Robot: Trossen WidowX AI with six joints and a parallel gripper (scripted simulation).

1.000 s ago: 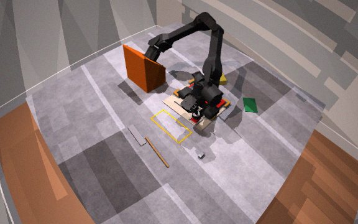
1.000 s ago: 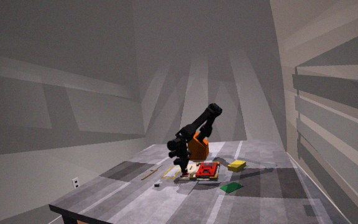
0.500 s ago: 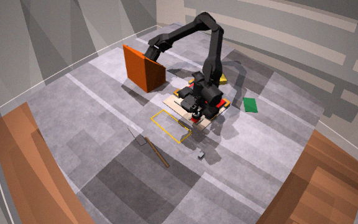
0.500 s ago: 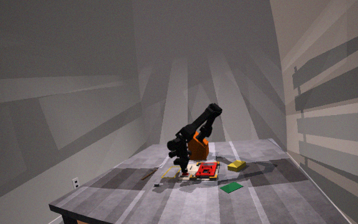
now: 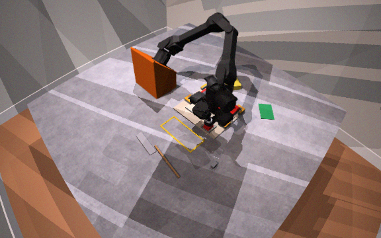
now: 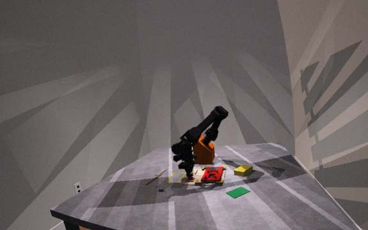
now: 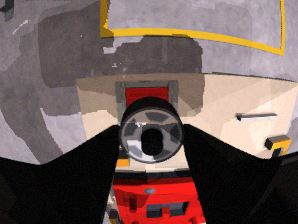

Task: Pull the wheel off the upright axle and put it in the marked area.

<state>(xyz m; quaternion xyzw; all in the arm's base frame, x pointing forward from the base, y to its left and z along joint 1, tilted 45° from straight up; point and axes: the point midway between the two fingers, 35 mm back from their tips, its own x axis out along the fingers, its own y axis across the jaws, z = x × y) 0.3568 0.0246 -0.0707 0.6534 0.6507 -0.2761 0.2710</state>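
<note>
The upright axle lies 10 mm below my gripper tip. The rest, counted from my gripper tip: wooden stick (240 mm to the right, 40 mm below); then wheel (right at my gripper tip); then grey cube (140 mm ahead, 130 mm to the right, 30 mm below).
</note>
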